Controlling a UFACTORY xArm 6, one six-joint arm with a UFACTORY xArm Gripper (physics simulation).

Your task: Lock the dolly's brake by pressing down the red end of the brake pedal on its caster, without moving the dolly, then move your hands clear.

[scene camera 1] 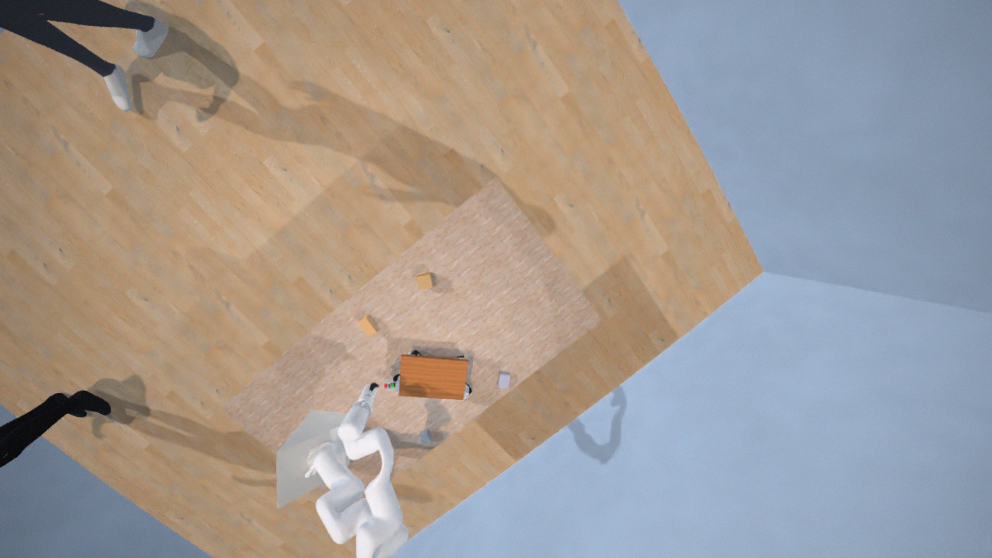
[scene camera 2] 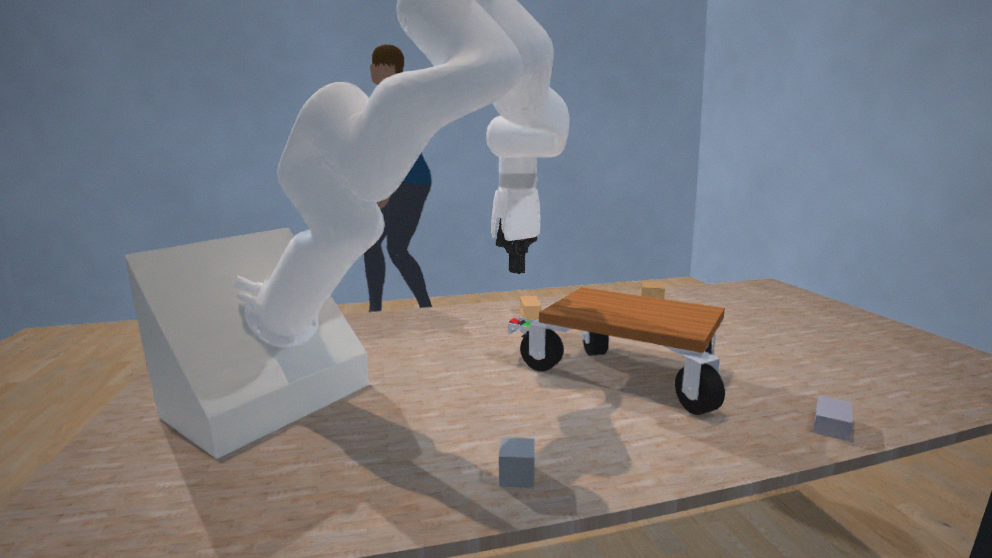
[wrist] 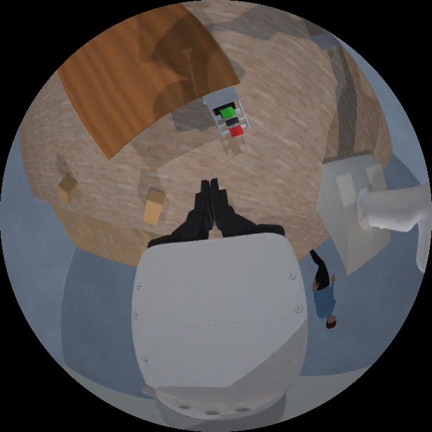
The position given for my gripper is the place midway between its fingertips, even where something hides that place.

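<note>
My gripper (scene camera 2: 516,272), (wrist: 211,189). Dolly (scene camera 2: 686,328), (scene camera 1: 420,376), (wrist: 135,81). Lilac block (scene camera 2: 833,417), out of frame in the wrist view.
</note>
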